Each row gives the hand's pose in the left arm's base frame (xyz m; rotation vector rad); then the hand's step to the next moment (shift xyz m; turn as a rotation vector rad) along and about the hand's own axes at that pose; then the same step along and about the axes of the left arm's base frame.
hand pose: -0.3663 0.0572 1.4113 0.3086 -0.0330 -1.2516
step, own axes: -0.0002 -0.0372 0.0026 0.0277 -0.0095 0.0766
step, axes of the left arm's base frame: -0.0351 -0.0107 -0.0067 -0.0147 -0.0448 0.0671
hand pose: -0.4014 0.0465 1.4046 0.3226 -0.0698 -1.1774
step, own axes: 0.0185 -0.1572 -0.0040 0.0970 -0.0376 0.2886
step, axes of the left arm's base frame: -0.1327 -0.0700 -0.0506 -0.0599 -0.1628 0.2530
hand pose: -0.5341 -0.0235 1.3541 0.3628 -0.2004 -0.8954
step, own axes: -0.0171 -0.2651 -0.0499 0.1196 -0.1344 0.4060
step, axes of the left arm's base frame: -0.1864 -0.1264 -0.1495 -0.1536 -0.2621 0.3239
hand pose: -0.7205 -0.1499 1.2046 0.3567 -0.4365 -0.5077
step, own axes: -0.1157 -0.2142 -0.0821 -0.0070 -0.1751 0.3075
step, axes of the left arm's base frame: -0.1341 -0.0952 -0.1974 -0.2214 -0.2062 0.1836
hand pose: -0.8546 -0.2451 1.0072 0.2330 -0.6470 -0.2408
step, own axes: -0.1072 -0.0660 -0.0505 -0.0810 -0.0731 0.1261
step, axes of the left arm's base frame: -0.0613 -0.0241 -0.1186 -0.1513 -0.0630 0.0309
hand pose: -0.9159 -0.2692 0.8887 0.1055 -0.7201 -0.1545
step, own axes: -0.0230 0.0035 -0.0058 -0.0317 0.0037 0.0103
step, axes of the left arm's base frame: -0.0128 0.0078 -0.0187 -0.0299 0.0088 -0.0123
